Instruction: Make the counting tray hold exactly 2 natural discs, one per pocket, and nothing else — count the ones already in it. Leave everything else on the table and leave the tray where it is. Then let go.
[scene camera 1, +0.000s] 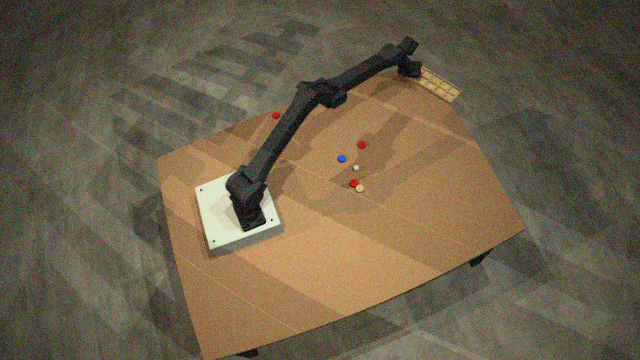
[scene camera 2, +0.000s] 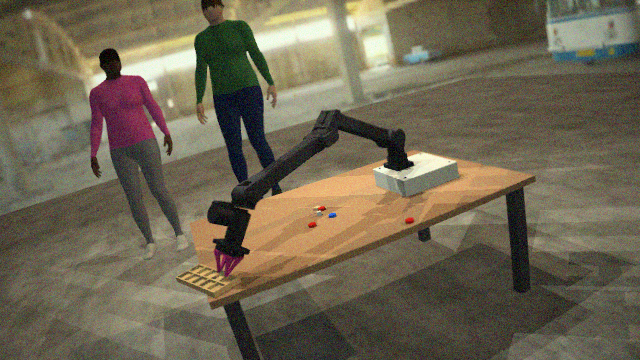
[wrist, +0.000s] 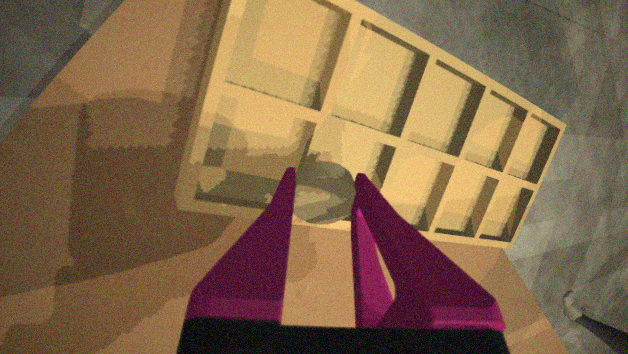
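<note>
My gripper (scene camera 1: 420, 75) (scene camera 2: 223, 274) (wrist: 324, 180) has magenta fingers and is shut on a natural disc (wrist: 324, 194), which looks grey-olive in shadow. The fingers are low at the counting tray (scene camera 1: 455, 95) (scene camera 2: 197, 287) (wrist: 212, 82), a pale wooden tray with two rows of pockets at the table's far corner. In the wrist view the disc overlaps the tray's near rim and the second near-row pocket from the left; its exact height is unclear. No disc shows in the visible parts of the pockets. Another natural disc (scene camera 1: 359, 188) (scene camera 2: 316, 207) lies on the table beside a red disc (scene camera 1: 354, 183) (scene camera 2: 322, 208).
A second red disc (scene camera 1: 361, 144) (scene camera 2: 312, 225), a blue disc (scene camera 1: 341, 158) (scene camera 2: 332, 215) and a small white cube (scene camera 1: 356, 168) (scene camera 2: 319, 213) lie mid-table. Another red disc (scene camera 1: 276, 115) (scene camera 2: 410, 220) lies near the table edge. Two people stand behind the table in scene camera 2.
</note>
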